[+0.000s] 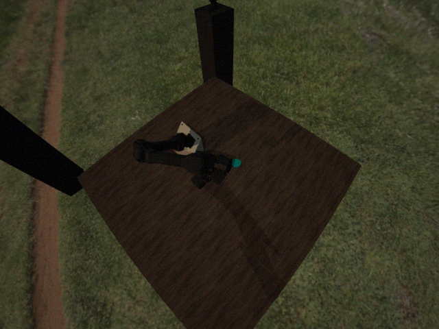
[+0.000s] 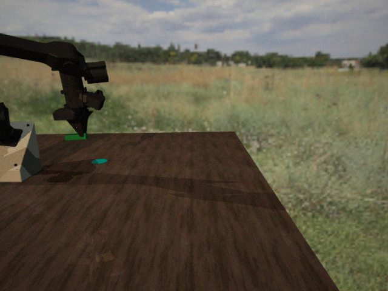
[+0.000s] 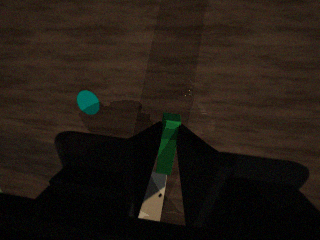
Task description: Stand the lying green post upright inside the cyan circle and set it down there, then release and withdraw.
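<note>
The green post is 20 mm behind my gripper tip.
</note>
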